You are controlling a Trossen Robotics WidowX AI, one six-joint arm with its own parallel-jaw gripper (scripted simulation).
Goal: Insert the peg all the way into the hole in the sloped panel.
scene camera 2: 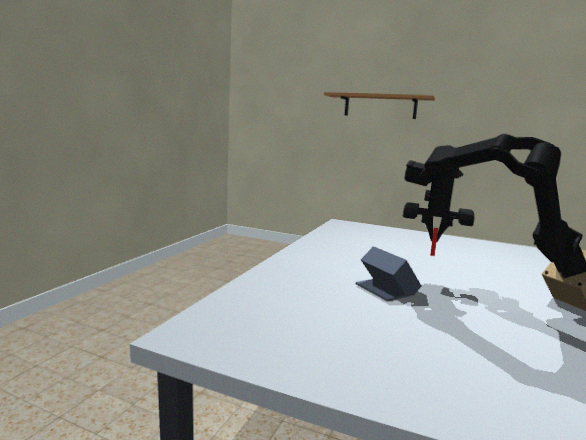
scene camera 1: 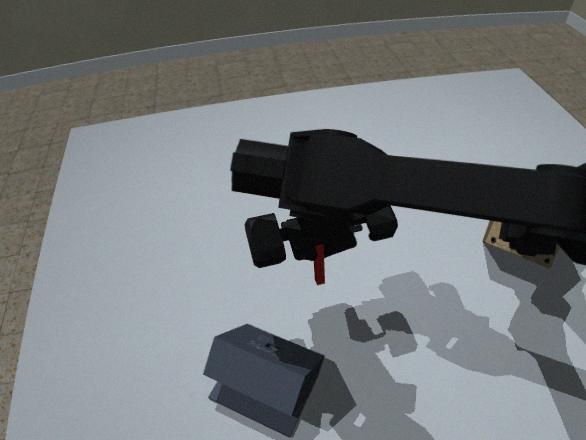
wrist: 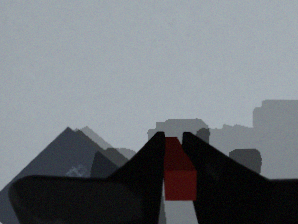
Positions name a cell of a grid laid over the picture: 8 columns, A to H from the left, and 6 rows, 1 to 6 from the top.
gripper: scene camera 2 F4; scene camera 1 E4; wrist E4
